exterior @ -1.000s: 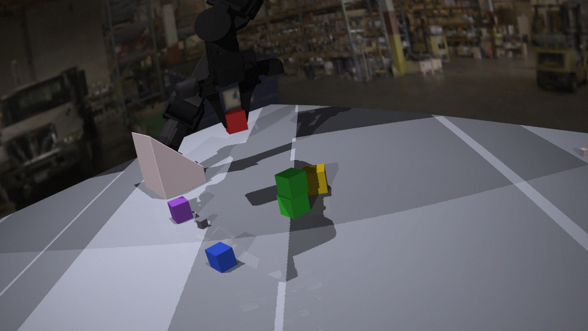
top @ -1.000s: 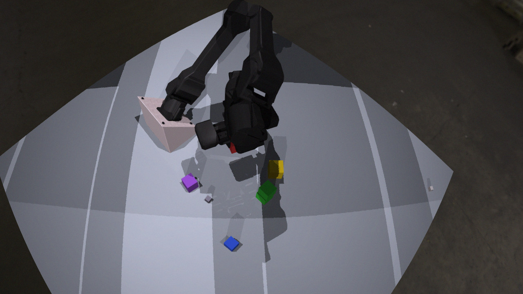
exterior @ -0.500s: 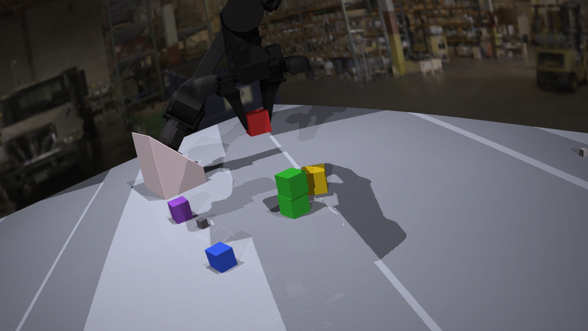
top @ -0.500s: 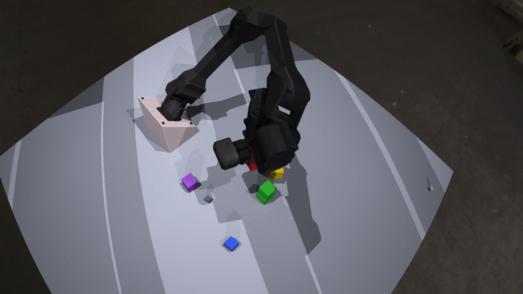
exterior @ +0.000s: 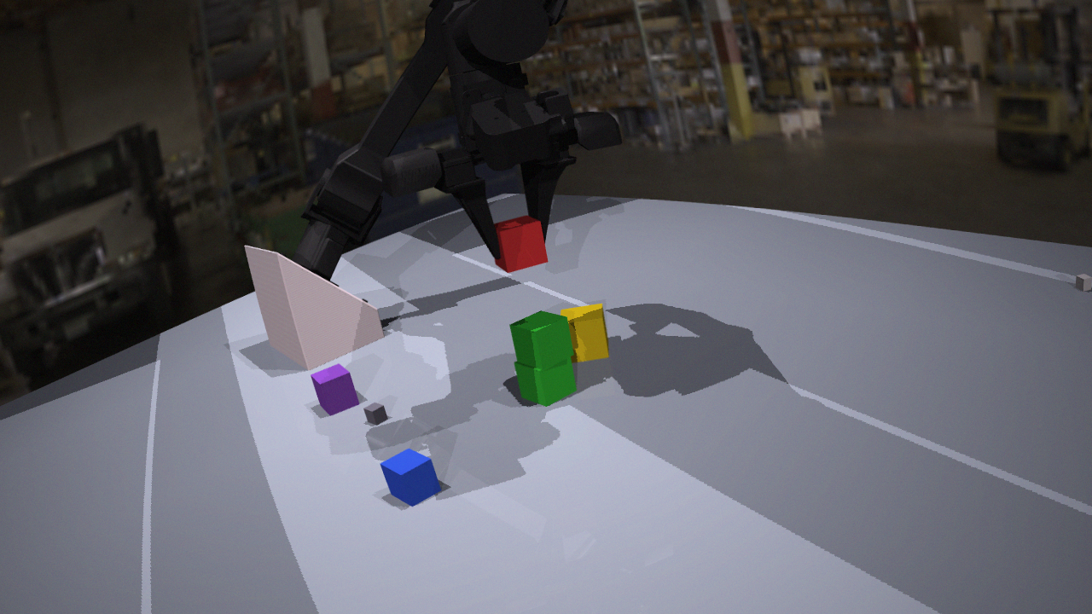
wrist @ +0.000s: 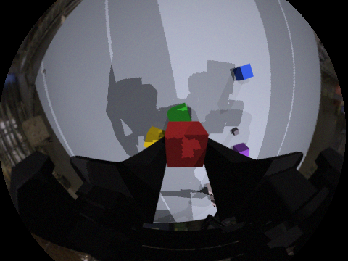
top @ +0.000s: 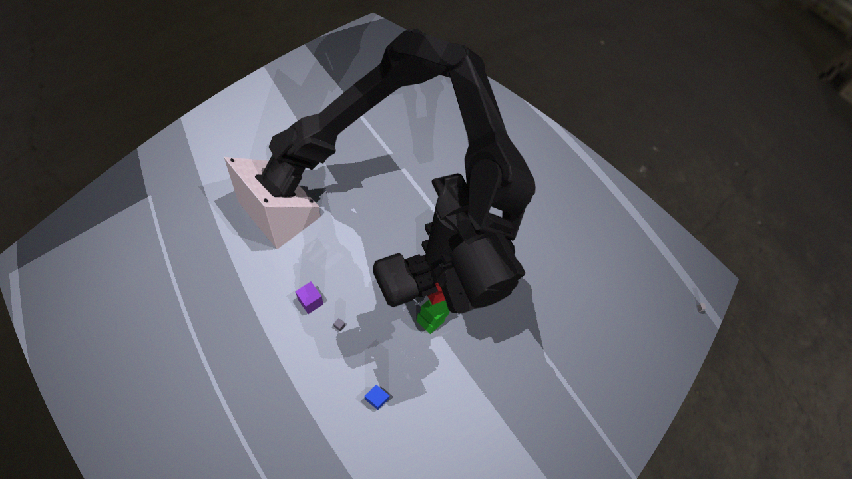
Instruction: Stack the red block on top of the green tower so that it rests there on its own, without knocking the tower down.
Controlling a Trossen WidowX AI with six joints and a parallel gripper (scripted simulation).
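My gripper tip is 3 cm past the yellow cube, 8 cm to the right of it and 10 cm above it. From my gripper tip the other things lie so: blue cube (4 cm ahead, 17 cm to the right, 11 cm below); then red block (1 cm above); then small grey cube (10 cm behind, 12 cm to the right, 12 cm below).
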